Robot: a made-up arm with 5 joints.
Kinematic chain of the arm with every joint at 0, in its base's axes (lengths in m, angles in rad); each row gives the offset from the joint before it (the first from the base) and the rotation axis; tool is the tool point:
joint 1: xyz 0 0 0.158 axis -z
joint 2: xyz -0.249 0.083 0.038 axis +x
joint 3: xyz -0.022 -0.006 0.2 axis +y
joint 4: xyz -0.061 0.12 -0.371 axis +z
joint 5: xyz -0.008 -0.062 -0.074 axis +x
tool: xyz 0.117 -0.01 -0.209
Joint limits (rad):
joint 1: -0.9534..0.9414
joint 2: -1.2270..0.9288
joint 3: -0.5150..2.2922
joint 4: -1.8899..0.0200
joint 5: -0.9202..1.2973
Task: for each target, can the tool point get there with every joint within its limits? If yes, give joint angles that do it. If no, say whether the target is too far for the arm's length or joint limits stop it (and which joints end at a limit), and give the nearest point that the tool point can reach.
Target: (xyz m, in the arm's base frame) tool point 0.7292 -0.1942 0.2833
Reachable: no: joint limits stop it (at a limit: joint 1, joint 2, joint 3) | nearest point 0.2398 -0.1537 0.1462 | short by 0.510 m
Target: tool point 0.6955 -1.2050 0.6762
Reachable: no: too far | nearest point 0.1441 -0.7676 0.6163 | short by 0.706 m
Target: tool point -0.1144 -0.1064 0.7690
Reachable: no: joint limits stop it (at a limit: joint 3, joint 5) | nearest point -0.3604 -0.3352 0.9909 | short by 0.403 m
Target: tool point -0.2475 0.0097 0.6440
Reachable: no: joint limits stop it (at a limit: joint 3, joint 5) | nearest point -0.5547 0.0217 0.9160 | short by 0.410 m
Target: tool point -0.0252 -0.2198 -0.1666
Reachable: yes | joints -0.6715 -0.7129 -0.1292 -0.6734 0.4137
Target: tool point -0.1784 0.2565 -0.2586
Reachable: yes | joints 0.6300 0.0726 -0.0224 -0.8264 0.0075
